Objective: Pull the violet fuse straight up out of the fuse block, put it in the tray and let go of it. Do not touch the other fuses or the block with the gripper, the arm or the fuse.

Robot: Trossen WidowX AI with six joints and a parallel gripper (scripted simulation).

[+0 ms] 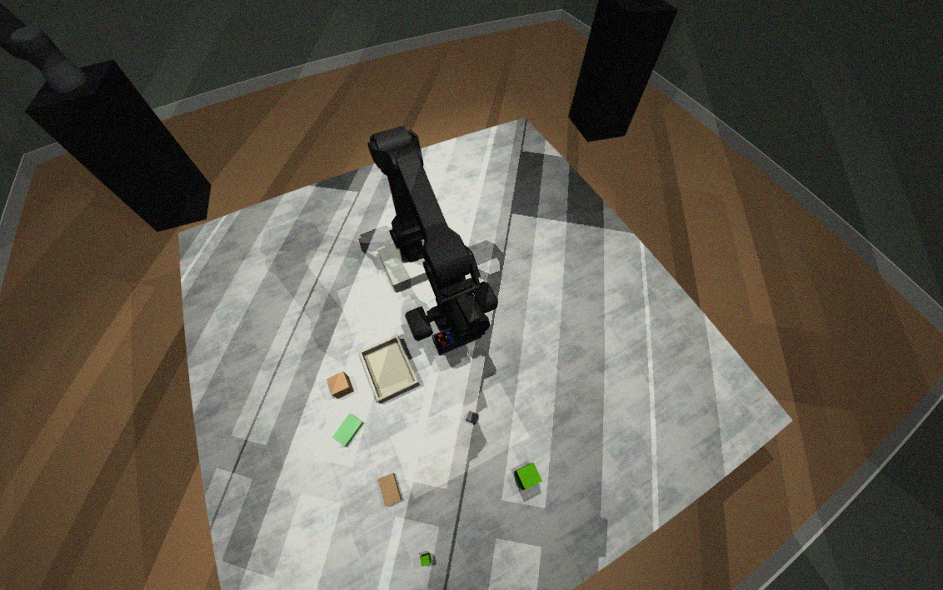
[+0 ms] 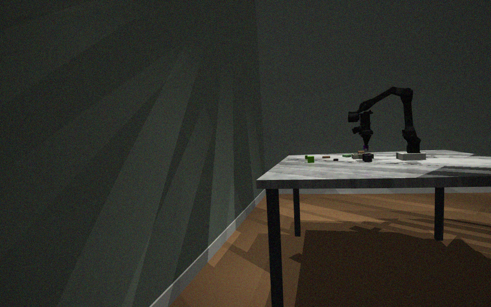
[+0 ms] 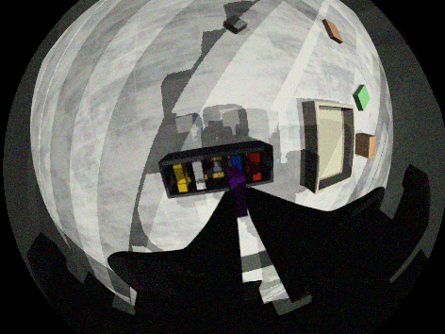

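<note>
The tray is 17 cm to the right of my gripper tip, 9 cm below it and 3 cm ahead of it. The rest, counted from my gripper tip: blue fuse 7 cm below, 1 cm to the right; violet fuse 1 cm below; red fuse 7 cm below, 3 cm to the right.
</note>
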